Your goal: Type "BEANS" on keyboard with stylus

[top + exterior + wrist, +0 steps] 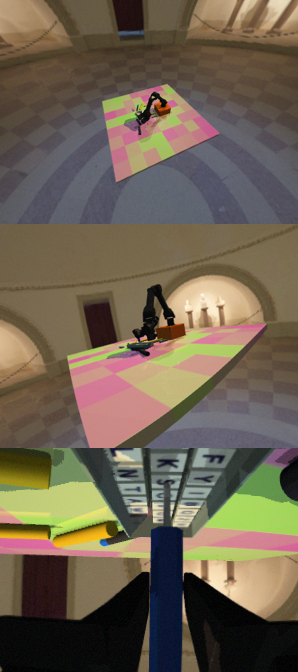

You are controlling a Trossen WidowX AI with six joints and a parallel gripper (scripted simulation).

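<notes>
The blue stylus lies 10 mm below my gripper tip. Also, from my gripper tip: small grey object (210 mm to the right, 70 mm below, 30 mm ahead); dark blue-tipped pen (230 mm to the right, 60 mm below, 60 mm behind).
</notes>
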